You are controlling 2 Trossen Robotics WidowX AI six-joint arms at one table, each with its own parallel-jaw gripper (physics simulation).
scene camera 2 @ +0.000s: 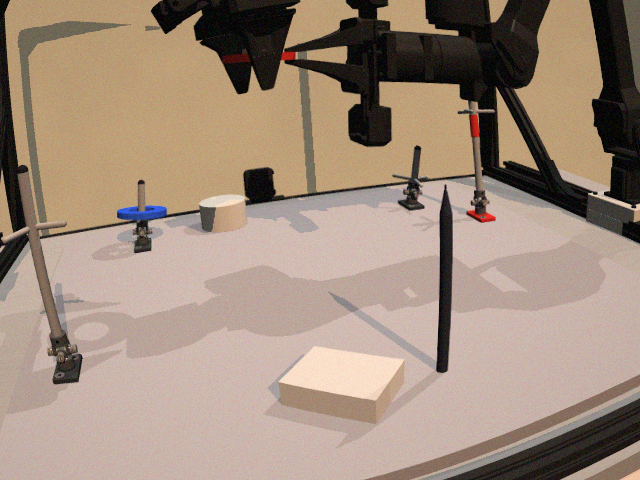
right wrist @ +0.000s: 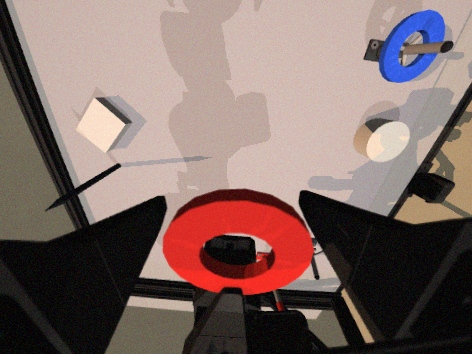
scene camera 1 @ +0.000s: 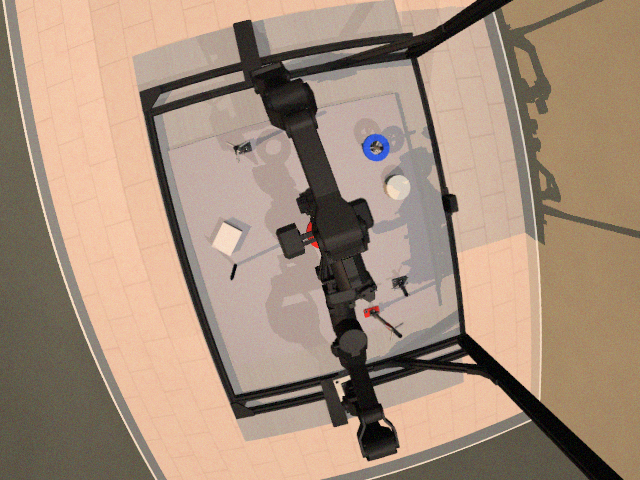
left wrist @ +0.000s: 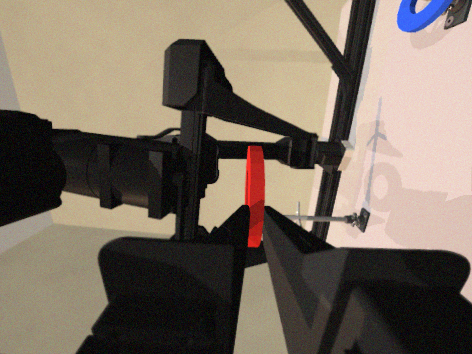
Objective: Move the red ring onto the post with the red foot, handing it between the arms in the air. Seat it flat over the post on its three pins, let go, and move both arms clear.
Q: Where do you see a red ring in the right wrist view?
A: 222, 211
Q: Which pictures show my left gripper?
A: Scene camera 2, the right wrist view, scene camera 1 and the left wrist view: all of them.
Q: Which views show my right gripper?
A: Scene camera 2, the right wrist view, scene camera 1 and the left wrist view: all of them.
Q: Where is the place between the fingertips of my left gripper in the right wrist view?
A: At 232, 279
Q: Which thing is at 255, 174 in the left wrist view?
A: A red ring.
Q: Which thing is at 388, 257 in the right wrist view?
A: My right gripper.
